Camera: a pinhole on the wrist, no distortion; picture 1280 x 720 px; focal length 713.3 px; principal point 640.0 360.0 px. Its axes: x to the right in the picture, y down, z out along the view. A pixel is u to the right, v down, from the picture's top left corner.
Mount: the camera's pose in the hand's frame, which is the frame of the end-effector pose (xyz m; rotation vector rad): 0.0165 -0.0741 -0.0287 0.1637 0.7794 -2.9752
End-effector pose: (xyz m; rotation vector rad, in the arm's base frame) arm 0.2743 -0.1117 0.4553 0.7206 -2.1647 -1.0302
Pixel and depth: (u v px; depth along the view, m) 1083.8 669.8 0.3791
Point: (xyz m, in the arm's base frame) 0.3727 -0.0817 -0.0462
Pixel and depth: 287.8 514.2 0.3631
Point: 0.0315 -0.2747 0.1163
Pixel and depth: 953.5 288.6 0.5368
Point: 0.1943 0.1163 -0.0853
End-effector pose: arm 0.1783 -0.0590 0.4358 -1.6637 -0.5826 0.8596
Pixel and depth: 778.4 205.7 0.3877
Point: -0.1385 0.1216 0.6076
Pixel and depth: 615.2 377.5 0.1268
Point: 0.1293 0.0331 0.5582
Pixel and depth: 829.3 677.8 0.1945
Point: 0.0932 0.0270 0.6738
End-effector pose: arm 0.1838 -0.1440 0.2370 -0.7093 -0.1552 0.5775
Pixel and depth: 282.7 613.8 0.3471
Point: 0.4045 -0.1299 0.6295
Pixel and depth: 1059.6 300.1 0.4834
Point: -0.0700 -0.2751 0.7253
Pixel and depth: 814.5 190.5 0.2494
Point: 0.1227 -0.1537 0.4949
